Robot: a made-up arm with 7 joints.
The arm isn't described. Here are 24 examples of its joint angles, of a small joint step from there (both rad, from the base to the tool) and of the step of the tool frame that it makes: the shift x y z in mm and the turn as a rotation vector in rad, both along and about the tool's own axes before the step.
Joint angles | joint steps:
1: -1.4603 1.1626 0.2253 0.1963 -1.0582 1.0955 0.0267 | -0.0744 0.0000 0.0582 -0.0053 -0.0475 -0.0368 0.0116
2: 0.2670 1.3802 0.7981 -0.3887 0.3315 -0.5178 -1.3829 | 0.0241 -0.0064 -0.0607 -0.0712 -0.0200 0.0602 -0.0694
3: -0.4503 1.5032 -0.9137 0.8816 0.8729 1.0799 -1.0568 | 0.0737 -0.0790 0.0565 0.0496 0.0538 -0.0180 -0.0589
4: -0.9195 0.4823 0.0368 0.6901 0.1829 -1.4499 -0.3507 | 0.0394 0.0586 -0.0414 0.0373 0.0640 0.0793 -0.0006
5: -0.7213 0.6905 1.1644 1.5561 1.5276 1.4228 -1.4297 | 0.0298 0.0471 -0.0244 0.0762 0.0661 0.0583 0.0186
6: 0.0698 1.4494 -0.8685 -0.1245 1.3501 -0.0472 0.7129 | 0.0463 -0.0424 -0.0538 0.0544 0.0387 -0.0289 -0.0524
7: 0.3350 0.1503 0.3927 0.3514 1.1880 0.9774 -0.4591 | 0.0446 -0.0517 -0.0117 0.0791 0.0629 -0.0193 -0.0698
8: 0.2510 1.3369 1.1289 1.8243 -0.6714 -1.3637 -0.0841 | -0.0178 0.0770 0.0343 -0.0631 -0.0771 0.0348 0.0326
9: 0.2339 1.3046 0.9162 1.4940 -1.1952 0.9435 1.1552 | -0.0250 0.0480 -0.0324 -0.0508 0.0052 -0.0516 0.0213
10: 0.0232 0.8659 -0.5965 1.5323 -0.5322 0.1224 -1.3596 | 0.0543 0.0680 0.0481 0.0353 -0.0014 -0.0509 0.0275
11: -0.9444 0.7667 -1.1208 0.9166 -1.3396 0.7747 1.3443 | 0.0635 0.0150 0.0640 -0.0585 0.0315 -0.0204 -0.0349
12: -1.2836 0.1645 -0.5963 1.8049 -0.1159 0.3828 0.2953 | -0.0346 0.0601 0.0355 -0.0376 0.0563 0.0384 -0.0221
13: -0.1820 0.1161 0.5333 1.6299 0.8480 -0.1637 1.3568 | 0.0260 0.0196 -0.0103 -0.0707 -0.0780 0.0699 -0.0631
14: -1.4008 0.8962 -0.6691 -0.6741 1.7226 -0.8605 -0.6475 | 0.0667 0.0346 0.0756 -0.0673 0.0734 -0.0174 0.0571
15: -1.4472 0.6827 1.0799 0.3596 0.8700 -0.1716 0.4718 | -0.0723 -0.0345 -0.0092 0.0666 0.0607 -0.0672 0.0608
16: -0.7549 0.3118 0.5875 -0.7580 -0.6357 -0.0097 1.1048 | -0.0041 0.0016 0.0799 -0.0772 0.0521 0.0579 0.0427
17: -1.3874 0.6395 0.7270 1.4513 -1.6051 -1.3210 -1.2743 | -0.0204 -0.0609 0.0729 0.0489 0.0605 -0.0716 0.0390
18: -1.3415 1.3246 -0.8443 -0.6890 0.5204 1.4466 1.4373 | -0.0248 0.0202 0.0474 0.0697 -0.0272 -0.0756 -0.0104
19: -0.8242 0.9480 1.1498 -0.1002 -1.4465 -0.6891 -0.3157 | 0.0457 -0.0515 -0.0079 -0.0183 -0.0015 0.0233 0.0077
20: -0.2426 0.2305 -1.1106 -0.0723 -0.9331 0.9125 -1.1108 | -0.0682 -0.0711 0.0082 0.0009 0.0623 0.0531 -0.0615
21: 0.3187 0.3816 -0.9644 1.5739 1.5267 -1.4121 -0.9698 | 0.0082 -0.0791 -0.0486 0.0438 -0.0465 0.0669 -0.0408
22: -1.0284 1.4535 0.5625 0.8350 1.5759 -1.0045 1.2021 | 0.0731 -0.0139 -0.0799 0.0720 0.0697 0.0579 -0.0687
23: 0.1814 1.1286 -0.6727 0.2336 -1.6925 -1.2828 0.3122 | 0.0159 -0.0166 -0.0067 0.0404 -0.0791 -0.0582 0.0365
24: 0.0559 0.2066 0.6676 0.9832 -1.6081 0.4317 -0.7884 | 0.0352 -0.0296 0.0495 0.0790 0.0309 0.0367 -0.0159
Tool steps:
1: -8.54 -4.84 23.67 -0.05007 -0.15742 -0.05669
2: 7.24 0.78 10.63 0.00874 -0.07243 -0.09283
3: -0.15 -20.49 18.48 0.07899 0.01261 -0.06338
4: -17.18 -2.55 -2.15 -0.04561 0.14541 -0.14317
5: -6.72 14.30 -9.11 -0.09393 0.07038 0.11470
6: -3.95 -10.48 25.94 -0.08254 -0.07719 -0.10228
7: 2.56 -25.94 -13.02 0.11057 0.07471 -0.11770
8: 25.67 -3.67 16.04 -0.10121 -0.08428 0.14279
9: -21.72 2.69 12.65 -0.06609 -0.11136 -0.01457
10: -27.18 5.96 -20.68 -0.03118 -0.01881 0.10983
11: 2.12 -4.51 -11.70 -0.01358 -0.00269 -0.06541
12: 4.67 24.73 4.25 -0.01312 0.00343 0.03455
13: 11.96 3.42 -8.40 0.03425 0.07421 0.00869
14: -11.73 -2.45 5.99 0.04073 0.04448 -0.01606
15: -7.40 -18.59 12.94 -0.04150 -0.01862 0.00671
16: 1.32 -0.25 12.87 0.00924 -0.11576 0.04466
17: -20.39 -11.74 -2.06 0.04308 0.05991 0.07895
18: 9.75 -9.69 -4.01 0.01160 -0.00489 0.02180
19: -13.42 1.36 4.93 0.00826 0.07076 0.03381
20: 3.54 2.32 25.33 0.05143 0.10038 -0.03076
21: -1.93 22.70 3.26 -0.00581 0.02166 -0.04180
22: -24.95 -13.19 12.52 -0.02847 -0.03411 -0.27675
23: -3.46 11.67 0.34 0.00177 -0.04472 0.13739
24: -25.56 13.56 0.08 -0.05166 -0.04299 0.08978
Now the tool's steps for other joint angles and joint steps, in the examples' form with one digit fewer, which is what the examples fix.
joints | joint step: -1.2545 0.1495 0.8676 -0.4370 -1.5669 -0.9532 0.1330 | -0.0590 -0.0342 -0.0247 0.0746 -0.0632 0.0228 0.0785
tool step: -11.6 16.6 -13.8 -0.0257 0.0307 0.2262
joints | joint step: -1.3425 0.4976 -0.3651 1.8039 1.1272 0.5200 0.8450 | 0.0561 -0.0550 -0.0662 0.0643 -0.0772 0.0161 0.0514
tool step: -25.6 -15.5 10.0 0.0553 -0.0412 -0.0321
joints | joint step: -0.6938 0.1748 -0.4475 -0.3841 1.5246 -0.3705 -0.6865 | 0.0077 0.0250 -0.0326 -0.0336 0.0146 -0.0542 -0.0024
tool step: -4.9 0.2 6.4 0.0763 -0.0558 0.0030
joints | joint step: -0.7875 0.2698 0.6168 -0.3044 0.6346 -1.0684 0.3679 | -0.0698 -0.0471 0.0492 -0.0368 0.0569 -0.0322 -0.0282
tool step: 10.6 -7.6 0.6 0.0629 -0.0660 0.0193
